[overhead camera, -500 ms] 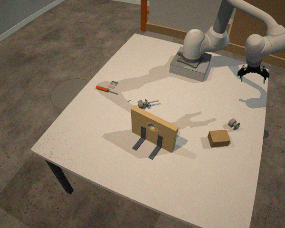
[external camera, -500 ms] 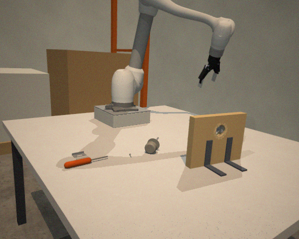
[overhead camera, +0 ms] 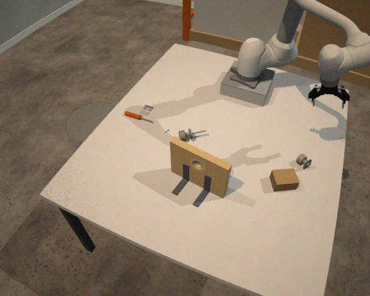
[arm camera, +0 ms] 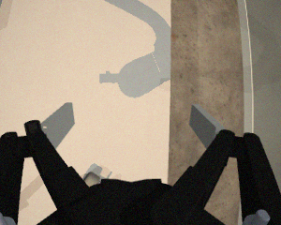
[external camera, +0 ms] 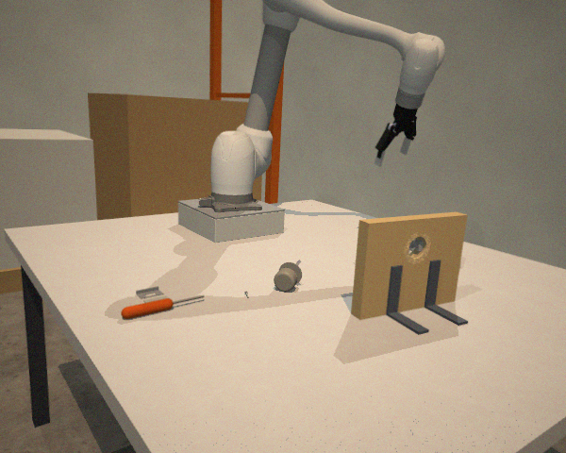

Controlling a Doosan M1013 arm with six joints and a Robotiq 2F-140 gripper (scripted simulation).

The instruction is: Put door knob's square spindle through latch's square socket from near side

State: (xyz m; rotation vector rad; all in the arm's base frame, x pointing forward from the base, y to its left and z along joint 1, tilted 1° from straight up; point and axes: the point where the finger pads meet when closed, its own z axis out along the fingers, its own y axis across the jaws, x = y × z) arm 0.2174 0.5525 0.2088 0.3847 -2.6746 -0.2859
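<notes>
My hand is 59 cm to the left of the door knob, 38 cm short of it and 27 cm above it. Round my hand: wooden panel: 60 cm ahead, 39 cm to the right, 17 cm below; then latch socket: 60 cm ahead, 39 cm to the right, 14 cm below; then small wooden block: 36 cm ahead, 27 cm below, 3 cm to the right.
</notes>
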